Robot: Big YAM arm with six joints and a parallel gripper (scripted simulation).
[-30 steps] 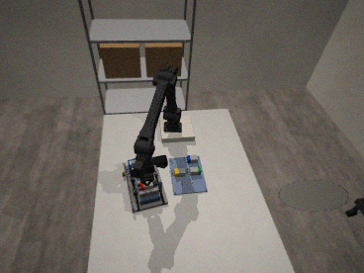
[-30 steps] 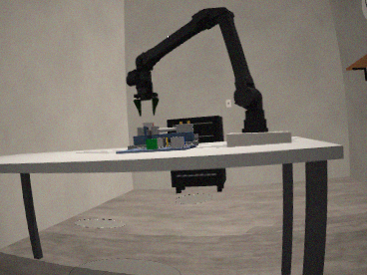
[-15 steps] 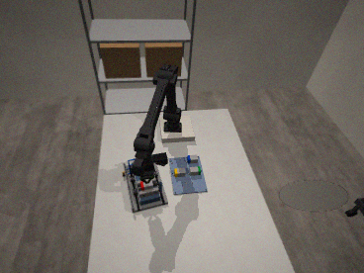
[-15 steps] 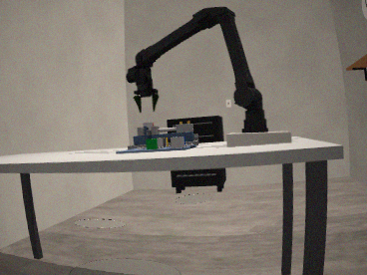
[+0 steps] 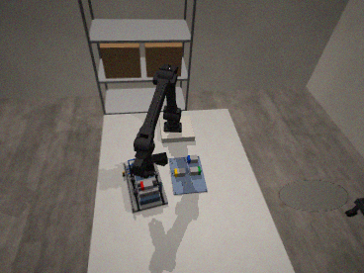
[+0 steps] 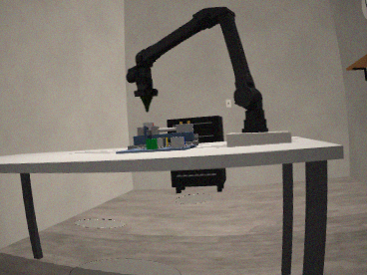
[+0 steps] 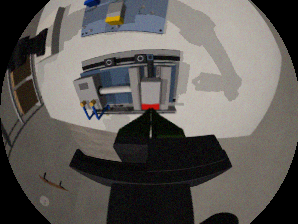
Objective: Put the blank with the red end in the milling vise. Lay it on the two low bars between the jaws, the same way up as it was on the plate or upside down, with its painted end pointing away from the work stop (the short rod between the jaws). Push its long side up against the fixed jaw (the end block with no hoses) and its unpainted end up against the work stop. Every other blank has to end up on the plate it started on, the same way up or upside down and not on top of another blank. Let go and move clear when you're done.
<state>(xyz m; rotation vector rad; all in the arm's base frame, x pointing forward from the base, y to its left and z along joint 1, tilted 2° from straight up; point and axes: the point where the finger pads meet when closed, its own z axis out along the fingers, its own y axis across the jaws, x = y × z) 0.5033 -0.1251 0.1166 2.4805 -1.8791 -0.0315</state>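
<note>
The red-ended blank lies 7 cm below my hand. The rest, counted from my hand: yellow-ended blank: 18 cm to the left, 15 cm below, 14 cm behind; green-ended blank: 27 cm to the left, 16 cm behind, 15 cm below; blue plate: 22 cm to the left, 17 cm below, 15 cm behind.
</note>
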